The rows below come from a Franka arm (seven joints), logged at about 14 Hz.
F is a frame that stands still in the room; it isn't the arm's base.
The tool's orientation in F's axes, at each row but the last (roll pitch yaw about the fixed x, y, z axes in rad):
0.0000, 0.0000, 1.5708
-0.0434, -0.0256, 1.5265
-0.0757, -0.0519, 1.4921
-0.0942, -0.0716, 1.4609
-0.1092, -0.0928, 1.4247
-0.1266, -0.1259, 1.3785
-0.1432, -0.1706, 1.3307
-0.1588, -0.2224, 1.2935
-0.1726, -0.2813, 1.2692
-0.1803, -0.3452, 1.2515
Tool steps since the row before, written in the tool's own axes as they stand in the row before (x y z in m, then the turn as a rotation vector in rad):
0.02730, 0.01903, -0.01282, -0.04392, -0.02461, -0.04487
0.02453, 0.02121, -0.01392, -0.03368, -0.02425, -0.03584
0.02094, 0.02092, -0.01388, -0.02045, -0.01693, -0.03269
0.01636, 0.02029, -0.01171, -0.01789, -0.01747, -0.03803
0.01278, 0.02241, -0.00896, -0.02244, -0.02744, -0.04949
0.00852, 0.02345, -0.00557, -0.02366, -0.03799, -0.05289
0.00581, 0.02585, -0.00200, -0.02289, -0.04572, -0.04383
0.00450, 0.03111, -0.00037, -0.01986, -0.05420, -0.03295
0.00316, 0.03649, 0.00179, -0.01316, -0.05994, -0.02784
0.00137, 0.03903, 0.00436, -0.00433, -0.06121, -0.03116
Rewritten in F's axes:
-0.01903, 0.02730, -0.01282, 0.02461, -0.04392, -0.04487
-0.01946, 0.02579, -0.01419, 0.02431, -0.03389, -0.03560
-0.01804, 0.02320, -0.01432, 0.01782, -0.02026, -0.03233
-0.01709, 0.01928, -0.01236, 0.01917, -0.01746, -0.03741
-0.01907, 0.01673, -0.01012, 0.02969, -0.02263, -0.04809
-0.02032, 0.01365, -0.00735, 0.04020, -0.02564, -0.05026
-0.02298, 0.01251, -0.00460, 0.04615, -0.02808, -0.04021
-0.02797, 0.01374, -0.00416, 0.05263, -0.02962, -0.02775
-0.03335, 0.01486, -0.00345, 0.05861, -0.02649, -0.02011
-0.03651, 0.01439, -0.00209, 0.06329, -0.01820, -0.01998

